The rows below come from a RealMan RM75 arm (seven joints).
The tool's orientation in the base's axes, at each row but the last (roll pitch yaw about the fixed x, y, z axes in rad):
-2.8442, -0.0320, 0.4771
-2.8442, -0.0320, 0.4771
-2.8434, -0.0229, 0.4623
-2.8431, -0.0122, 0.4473
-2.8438, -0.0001, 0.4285
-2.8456, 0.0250, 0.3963
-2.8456, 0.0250, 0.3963
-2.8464, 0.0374, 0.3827
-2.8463, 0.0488, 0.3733
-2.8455, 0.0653, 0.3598
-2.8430, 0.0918, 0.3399
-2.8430, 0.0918, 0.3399
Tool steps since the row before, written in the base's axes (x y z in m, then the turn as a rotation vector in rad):
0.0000, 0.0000, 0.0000, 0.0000, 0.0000, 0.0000
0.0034, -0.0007, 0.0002, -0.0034, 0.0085, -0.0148
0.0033, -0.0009, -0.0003, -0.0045, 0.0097, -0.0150
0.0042, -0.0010, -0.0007, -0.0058, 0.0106, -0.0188
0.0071, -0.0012, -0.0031, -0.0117, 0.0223, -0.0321
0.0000, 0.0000, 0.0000, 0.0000, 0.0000, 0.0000
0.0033, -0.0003, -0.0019, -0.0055, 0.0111, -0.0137
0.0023, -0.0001, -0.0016, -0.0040, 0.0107, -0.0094
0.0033, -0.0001, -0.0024, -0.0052, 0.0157, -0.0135
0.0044, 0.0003, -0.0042, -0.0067, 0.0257, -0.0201
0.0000, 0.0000, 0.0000, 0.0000, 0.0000, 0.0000
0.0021, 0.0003, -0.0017, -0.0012, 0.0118, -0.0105
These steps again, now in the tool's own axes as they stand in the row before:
0.0000, 0.0000, 0.0000, 0.0000, 0.0000, 0.0000
0.0027, 0.0021, -0.0007, 0.0004, -0.0044, 0.0168
0.0025, 0.0023, -0.0003, 0.0000, -0.0058, 0.0175
0.0033, 0.0028, -0.0001, -0.0009, -0.0060, 0.0215
0.0060, 0.0048, 0.0018, -0.0014, -0.0146, 0.0381
0.0000, 0.0000, 0.0000, 0.0000, 0.0000, 0.0000
0.0030, 0.0020, 0.0013, -0.0004, -0.0078, 0.0167
0.0022, 0.0014, 0.0012, 0.0006, -0.0082, 0.0123
0.0031, 0.0019, 0.0018, 0.0015, -0.0119, 0.0177
0.0045, 0.0024, 0.0034, 0.0041, -0.0195, 0.0267
0.0000, 0.0000, 0.0000, 0.0000, 0.0000, 0.0000
0.0022, 0.0008, 0.0013, 0.0038, -0.0080, 0.0131

